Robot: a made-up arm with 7 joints. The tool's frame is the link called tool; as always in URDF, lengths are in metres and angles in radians. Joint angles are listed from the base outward.
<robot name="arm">
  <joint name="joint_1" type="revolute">
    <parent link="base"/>
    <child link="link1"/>
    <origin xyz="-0.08 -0.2 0.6" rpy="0 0 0"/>
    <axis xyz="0 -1 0"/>
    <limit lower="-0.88" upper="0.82"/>
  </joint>
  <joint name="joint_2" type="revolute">
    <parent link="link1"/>
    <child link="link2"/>
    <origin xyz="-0.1 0 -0.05" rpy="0 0 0"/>
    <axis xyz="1 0 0"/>
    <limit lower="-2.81" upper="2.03"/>
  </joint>
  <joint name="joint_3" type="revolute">
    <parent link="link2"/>
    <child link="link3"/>
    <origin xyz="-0.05 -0.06 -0.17" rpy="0 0 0"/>
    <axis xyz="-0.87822 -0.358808 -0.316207"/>
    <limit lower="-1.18" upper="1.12"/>
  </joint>
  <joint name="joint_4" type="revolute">
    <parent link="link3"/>
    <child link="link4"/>
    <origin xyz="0.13 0.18 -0.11" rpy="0 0 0"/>
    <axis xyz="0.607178 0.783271 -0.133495"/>
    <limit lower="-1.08" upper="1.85"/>
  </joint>
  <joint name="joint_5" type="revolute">
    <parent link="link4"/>
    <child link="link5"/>
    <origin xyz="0.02 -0.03 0.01" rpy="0 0 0"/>
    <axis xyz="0 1 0"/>
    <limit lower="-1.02" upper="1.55"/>
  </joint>
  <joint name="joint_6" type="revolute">
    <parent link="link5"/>
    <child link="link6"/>
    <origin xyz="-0.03 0.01 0.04" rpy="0 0 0"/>
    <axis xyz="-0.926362 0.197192 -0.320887"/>
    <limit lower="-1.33" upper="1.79"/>
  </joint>
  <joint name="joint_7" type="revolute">
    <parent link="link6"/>
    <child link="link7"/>
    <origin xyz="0.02 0.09 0.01" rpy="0 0 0"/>
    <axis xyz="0 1 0"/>
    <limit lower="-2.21" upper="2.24"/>
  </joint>
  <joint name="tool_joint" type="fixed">
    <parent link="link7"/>
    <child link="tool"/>
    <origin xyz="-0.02 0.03 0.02" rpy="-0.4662 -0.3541 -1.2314"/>
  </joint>
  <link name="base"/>
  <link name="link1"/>
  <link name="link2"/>
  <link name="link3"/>
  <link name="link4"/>
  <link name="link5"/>
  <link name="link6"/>
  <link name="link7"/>
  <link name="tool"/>
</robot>
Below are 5 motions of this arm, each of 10 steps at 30 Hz.
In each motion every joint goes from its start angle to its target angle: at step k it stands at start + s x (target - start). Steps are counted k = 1, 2, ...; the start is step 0. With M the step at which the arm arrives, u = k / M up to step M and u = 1 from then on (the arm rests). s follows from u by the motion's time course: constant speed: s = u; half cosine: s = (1 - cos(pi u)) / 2; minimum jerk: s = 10 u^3 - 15 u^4 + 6 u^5.
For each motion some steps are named. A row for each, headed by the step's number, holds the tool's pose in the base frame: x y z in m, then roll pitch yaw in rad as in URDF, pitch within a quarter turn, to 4 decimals.
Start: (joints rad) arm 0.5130 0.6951 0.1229 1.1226 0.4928 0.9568 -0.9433
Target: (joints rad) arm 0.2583 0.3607 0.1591 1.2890 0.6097 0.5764 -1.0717
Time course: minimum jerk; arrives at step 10
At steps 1, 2, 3, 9, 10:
1: -0.0158 0.1000 0.4598 -0.1067 -0.1131 -0.6548
2: -0.0139 0.0975 0.4566 -0.1180 -0.0893 -0.6621
3: -0.0099 0.0919 0.4496 -0.1431 -0.0393 -0.6802
9: 0.0121 0.0363 0.3868 -0.4116 0.2914 -0.9469
10: 0.0123 0.0356 0.3861 -0.4152 0.2939 -0.9508

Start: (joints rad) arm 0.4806 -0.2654 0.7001 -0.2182 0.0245 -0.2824 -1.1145
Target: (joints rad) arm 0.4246 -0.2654 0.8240 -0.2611 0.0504 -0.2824 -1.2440
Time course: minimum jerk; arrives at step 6
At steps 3, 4, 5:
3: 0.1245 -0.1811 0.2439 2.2331 -0.5683 -2.7619
4: 0.1241 -0.1902 0.2407 2.2978 -0.5635 -2.7980
5: 0.1237 -0.1957 0.2390 2.3368 -0.5604 -2.8190

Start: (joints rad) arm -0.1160 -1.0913 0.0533 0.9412 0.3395 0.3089 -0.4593
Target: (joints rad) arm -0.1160 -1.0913 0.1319 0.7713 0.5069 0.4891 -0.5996
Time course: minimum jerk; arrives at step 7
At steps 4, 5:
4: -0.0833 -0.3290 0.2780 -1.8837 -0.8609 -0.5671
5: -0.0871 -0.3350 0.2756 -1.9714 -0.8642 -0.4523

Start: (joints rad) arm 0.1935 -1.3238 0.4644 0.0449 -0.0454 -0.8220 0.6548
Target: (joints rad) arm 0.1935 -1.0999 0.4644 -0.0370 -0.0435 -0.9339 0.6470
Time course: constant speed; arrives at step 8
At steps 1, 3, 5, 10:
1: -0.0589 -0.3421 0.3590 -1.6185 -1.0034 -0.4452
3: -0.0614 -0.3314 0.3512 -1.5361 -0.9639 -0.4788
5: -0.0641 -0.3205 0.3441 -1.4599 -0.9239 -0.5050
10: -0.0682 -0.3037 0.3347 -1.3548 -0.8639 -0.5329

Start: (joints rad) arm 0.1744 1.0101 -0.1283 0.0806 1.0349 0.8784 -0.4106
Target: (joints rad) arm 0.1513 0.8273 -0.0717 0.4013 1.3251 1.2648 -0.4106
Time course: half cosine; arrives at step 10
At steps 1, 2, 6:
1: -0.1263 0.1235 0.5833 -0.5630 -0.0052 -0.3895
2: -0.1266 0.1230 0.5766 -0.5920 -0.0112 -0.3493
6: -0.1292 0.1091 0.5260 -0.7874 -0.0174 -0.0184

